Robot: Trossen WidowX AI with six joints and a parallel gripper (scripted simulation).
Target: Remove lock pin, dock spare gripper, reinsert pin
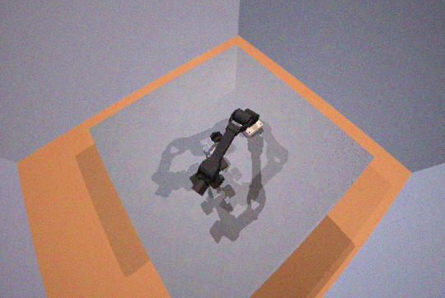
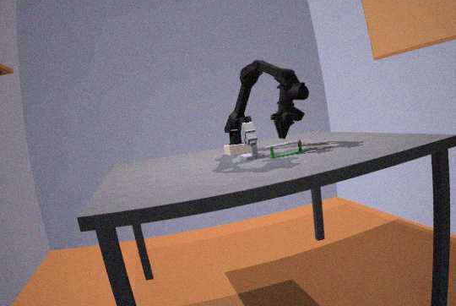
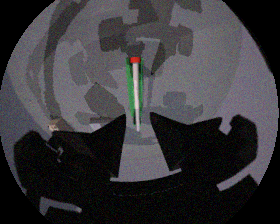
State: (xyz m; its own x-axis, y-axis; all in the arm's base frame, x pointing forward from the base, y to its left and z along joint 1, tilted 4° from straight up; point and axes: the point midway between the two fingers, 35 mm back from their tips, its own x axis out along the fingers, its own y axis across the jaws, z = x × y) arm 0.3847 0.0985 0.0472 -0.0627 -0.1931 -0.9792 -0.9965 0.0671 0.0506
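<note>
Right now the green bar-shaped rack is 5 cm below my gripper tip and 1 cm to the left of it. Round my gripper tip: spare gripper (12 cm behind, 10 cm to the right, 5 cm above); then grey socket mount (10 cm to the right, 9 cm behind, 2 cm below).
</note>
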